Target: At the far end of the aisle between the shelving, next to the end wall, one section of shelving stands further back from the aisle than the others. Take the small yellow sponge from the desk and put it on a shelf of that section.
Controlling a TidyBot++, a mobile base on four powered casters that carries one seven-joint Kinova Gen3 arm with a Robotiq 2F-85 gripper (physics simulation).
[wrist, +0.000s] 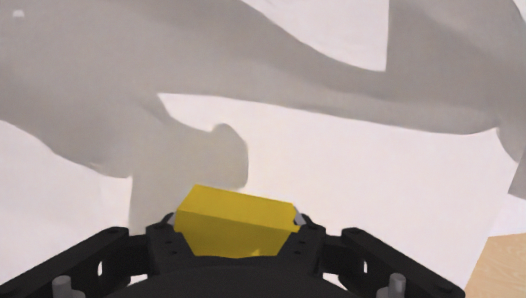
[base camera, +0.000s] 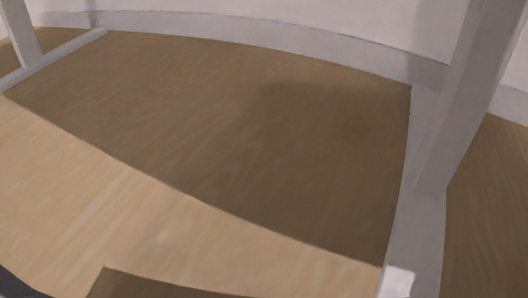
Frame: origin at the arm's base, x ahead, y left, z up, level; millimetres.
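Seen in the pictures: gripper, fingertip midpoint: (wrist: 238, 220).
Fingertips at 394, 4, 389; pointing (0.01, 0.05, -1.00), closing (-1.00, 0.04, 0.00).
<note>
A point is followed by its place in that frame, as x, y, z.
The small yellow sponge (wrist: 232, 202) {397, -15, 409} is between the two black fingers of my gripper (wrist: 238, 220) {394, 4, 389} at the bottom middle of the wrist view. The gripper is shut on it, with a finger against each end. The sponge is held above the white desk top (wrist: 380, 185) {263, 2, 324}, and grey shadows of the arm and gripper fall across the desk. The gripper and the sponge do not show in the base camera view. The shelving does not show in either view.
In the base camera view, a desk leg (base camera: 462, 105) {397, -209, -206} with a long foot stands at the right, and another leg (base camera: 21, 37) {827, 923, -260} at the upper left. A pale wall (base camera: 280, 15) {951, 48, -289} with a baseboard runs behind. Wood floor (wrist: 500, 270) {-780, 638, -397} shows past the desk edge at the lower right.
</note>
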